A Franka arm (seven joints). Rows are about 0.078 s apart.
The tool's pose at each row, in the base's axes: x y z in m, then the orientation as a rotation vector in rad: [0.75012 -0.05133 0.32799 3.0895 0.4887 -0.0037]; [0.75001 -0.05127 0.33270 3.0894 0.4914 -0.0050]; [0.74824 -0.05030 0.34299 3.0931 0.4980 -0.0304]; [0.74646 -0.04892 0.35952 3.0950 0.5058 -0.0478]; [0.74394 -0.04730 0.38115 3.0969 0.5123 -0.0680]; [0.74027 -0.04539 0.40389 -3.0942 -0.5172 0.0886]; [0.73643 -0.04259 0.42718 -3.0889 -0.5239 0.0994]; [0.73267 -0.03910 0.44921 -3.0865 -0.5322 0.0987]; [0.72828 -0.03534 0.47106 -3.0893 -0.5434 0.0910]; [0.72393 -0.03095 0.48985 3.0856 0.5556 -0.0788]
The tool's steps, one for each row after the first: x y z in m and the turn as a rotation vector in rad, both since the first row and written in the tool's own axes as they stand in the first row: [-0.00011 -0.00003 -0.00471 0.0004 -0.0008 -0.0017]; [-0.00154 -0.00136 -0.01501 0.0078 -0.0160 -0.0056]; [-0.00288 -0.00301 -0.03156 0.0128 -0.0264 -0.0104]; [-0.00487 -0.00504 -0.05321 0.0180 -0.0385 -0.0144]; [-0.00788 -0.00769 -0.07597 0.0251 -0.0507 -0.0179]; [-0.01077 -0.01123 -0.09930 0.0299 -0.0569 -0.0227]; [-0.01337 -0.01542 -0.12137 0.0308 -0.0563 -0.0282]; [-0.01648 -0.02007 -0.14327 0.0256 -0.0520 -0.0349]; [-0.01935 -0.02534 -0.16212 0.0156 -0.0457 -0.0429]
